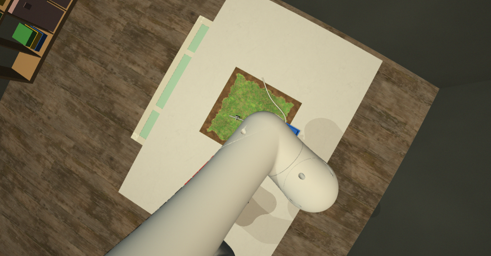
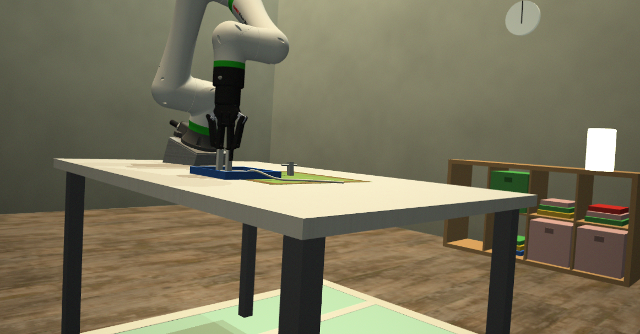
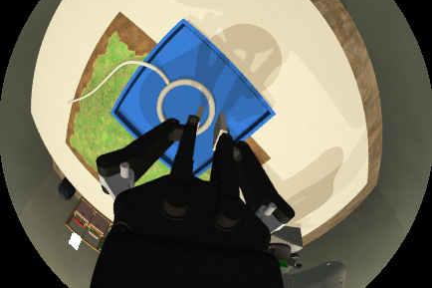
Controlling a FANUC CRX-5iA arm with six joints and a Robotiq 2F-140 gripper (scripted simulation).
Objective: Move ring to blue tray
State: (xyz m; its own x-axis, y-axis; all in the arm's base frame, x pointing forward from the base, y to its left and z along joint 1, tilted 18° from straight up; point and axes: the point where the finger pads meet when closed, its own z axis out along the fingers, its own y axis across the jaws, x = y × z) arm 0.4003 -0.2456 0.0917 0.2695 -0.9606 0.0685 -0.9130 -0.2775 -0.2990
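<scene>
The ring is 4 cm ahead of my hand, 3 cm below it and 1 cm to the left of it. The rest, counted from my hand: blue tray (4 cm ahead, 3 cm below, 1 cm to the left); then short grey stake (22 cm to the left, 7 cm ahead, 2 cm below); then grass mat (16 cm to the left, 9 cm ahead, 6 cm below).
</scene>
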